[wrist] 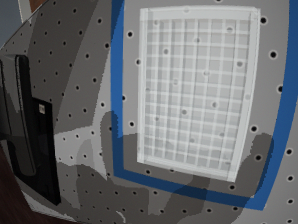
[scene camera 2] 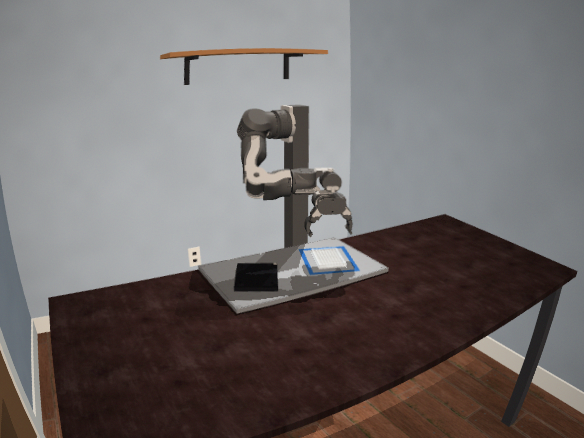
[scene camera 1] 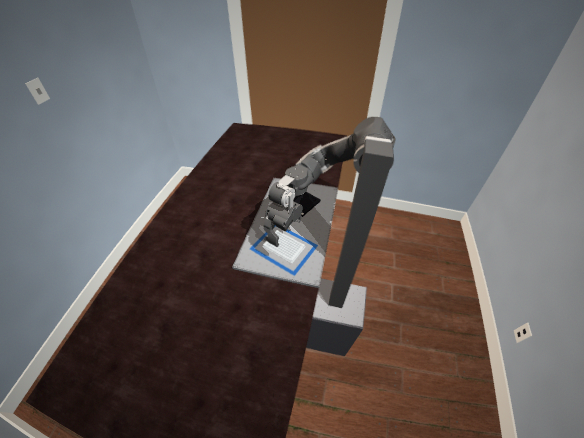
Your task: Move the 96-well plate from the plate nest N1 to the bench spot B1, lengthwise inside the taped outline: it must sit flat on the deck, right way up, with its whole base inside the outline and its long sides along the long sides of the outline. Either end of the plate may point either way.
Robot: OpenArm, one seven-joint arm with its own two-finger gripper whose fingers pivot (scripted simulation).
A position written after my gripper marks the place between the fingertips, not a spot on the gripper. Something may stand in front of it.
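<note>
My gripper (scene camera 1: 282, 230), (scene camera 2: 329, 232). White 96-well plate (wrist: 163, 96). Black plate nest N1 (scene camera 2: 255, 276), (wrist: 46, 173).
</note>
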